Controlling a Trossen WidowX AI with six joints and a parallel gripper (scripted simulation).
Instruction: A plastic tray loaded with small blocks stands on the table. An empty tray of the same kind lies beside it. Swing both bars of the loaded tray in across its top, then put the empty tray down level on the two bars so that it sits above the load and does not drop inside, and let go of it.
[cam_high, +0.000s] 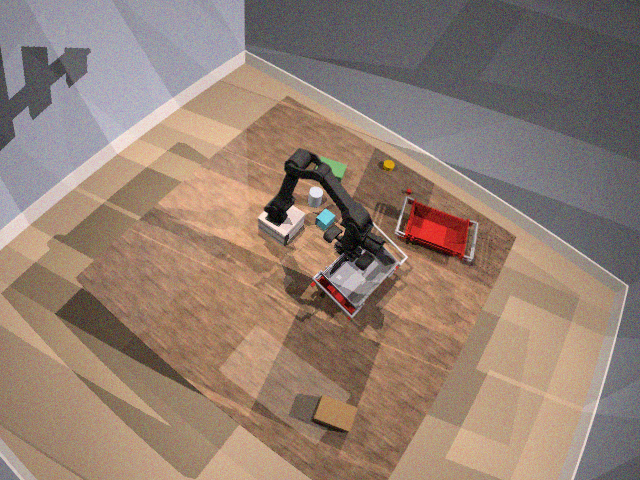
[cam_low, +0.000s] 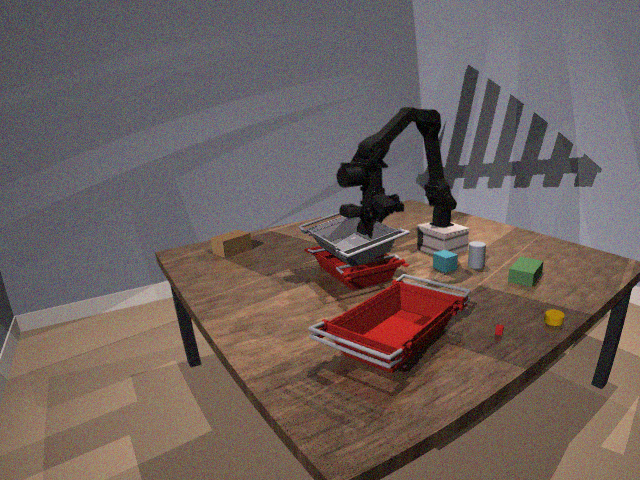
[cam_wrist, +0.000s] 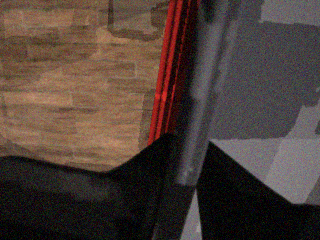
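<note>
The grey tray is 7 cm ahead of my gripper tip, 1 cm to the right of it and 2 cm above it. Round my gripper tip: teal cube (16 cm behind, 15 cm to the left, 8 cm below); then green block (27 cm behind, 39 cm to the left, 8 cm below); then grey cylinder (25 cm behind, 21 cm to the left, 6 cm below).
</note>
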